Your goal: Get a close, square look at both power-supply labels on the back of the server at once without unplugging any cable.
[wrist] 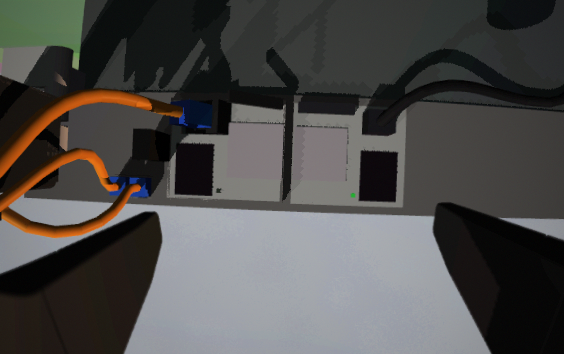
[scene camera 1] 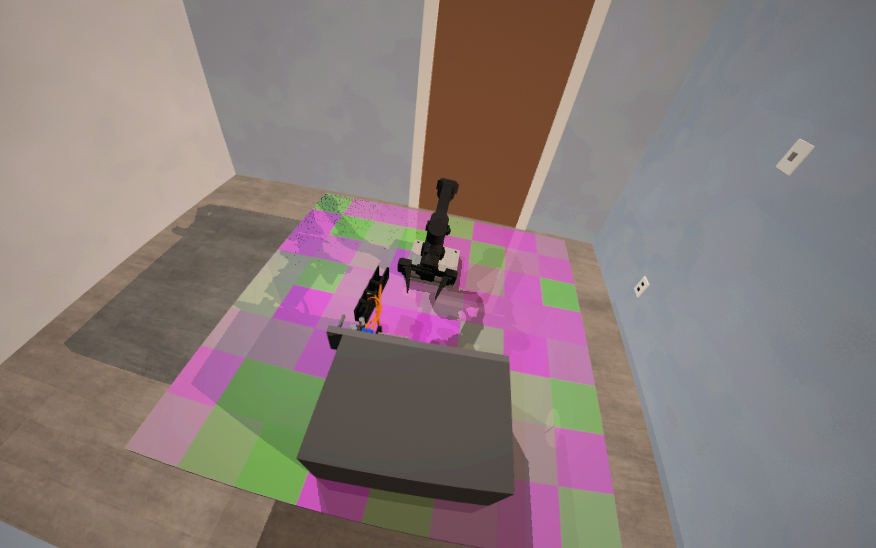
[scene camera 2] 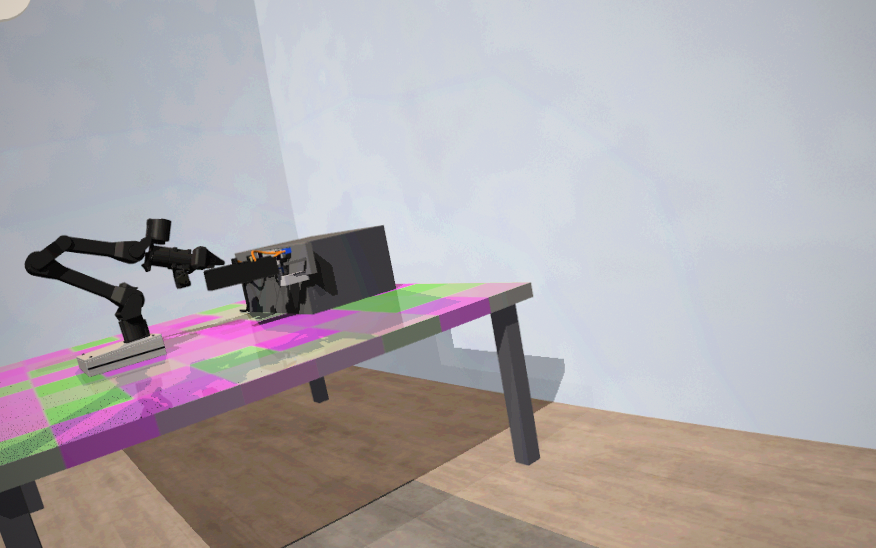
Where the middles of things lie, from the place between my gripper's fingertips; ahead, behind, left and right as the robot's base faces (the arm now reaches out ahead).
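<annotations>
I see the cable arm point(scene camera 2: 236, 273) 2 cm ahead of my hand and 2 cm lower than it, and the arm is also 15 cm to the right of that hand.
</annotations>
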